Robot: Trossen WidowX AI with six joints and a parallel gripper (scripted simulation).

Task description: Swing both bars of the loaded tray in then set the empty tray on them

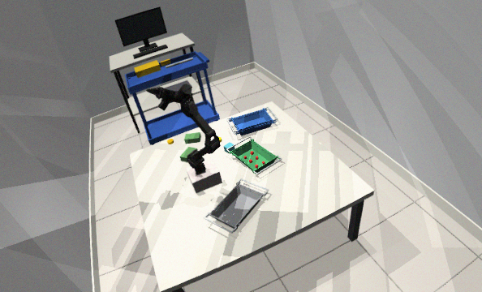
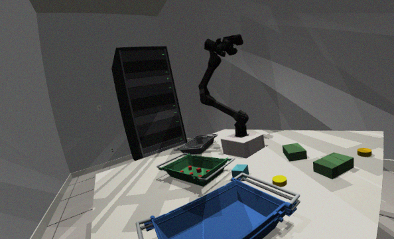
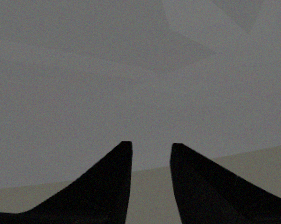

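Right now the teal cube is 71 cm below my gripper tip, 38 cm ahead of it and 27 cm to the left of it. The rest, counted from my gripper tip: grey tray 68 cm below, 31 cm to the right, 29 cm ahead.
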